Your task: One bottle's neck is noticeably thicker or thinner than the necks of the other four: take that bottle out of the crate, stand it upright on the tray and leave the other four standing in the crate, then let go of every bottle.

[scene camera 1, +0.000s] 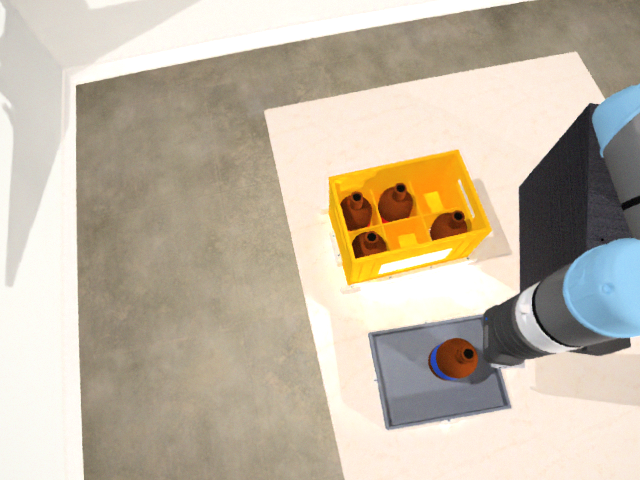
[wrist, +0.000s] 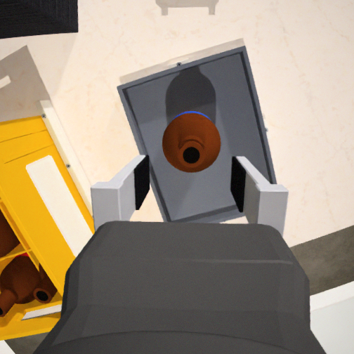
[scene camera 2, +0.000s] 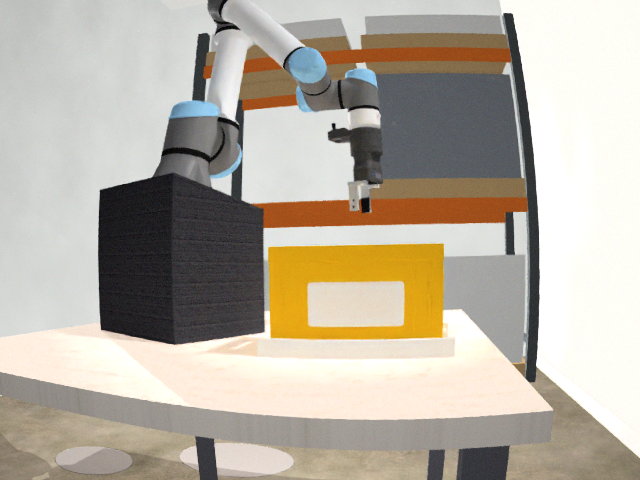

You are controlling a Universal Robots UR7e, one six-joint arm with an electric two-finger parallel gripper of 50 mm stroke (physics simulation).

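Frame: origin at the arm's base, x ahead, y left, z up, level; millimetres.
Seen in the pictures: gripper, between the fingertips: (scene camera 2: 360, 211); arm's base, origin of its link: (scene camera 2: 178, 198).
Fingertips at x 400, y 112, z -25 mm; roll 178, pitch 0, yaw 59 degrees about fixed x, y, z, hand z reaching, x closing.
Observation:
Offsets run from my fingertips to a thing's middle. "pt": to the spot under its first point. Level surfaces: height alone.
A brown bottle with a blue label {11 mm ahead, 6 mm right, 184 mm down} (scene camera 1: 450, 361) (wrist: 175, 137) stands upright on the grey tray {pt 117 mm ahead, 30 mm left, 262 mm down} (scene camera 1: 408, 400) (wrist: 232, 85). My gripper (scene camera 2: 360, 208) (wrist: 189, 172) is open and empty, raised above the bottle's mouth; its fingers stand apart from the bottle. In scene camera 1 the arm hides the fingers. In the yellow crate {20 mm back, 302 mm right, 179 mm down} (scene camera 1: 361, 269) (scene camera 2: 289, 310) (wrist: 20, 147), brown bottles stand at back left (scene camera 1: 356, 212), back middle (scene camera 1: 395, 206), front left (scene camera 1: 368, 246) and front right (scene camera 1: 447, 227). The back right and front middle compartments are empty. The crate's wall hides its bottles in scene camera 2.
The black pedestal (scene camera 1: 553, 222) (scene camera 2: 217, 268) (wrist: 35, 15) of the arm stands beside the crate and near the tray. The crate sits within a low pale border (scene camera 2: 356, 347) on the table {267 mm down} (scene camera 2: 310, 387). A shelf rack (scene camera 2: 524, 206) stands behind the table.

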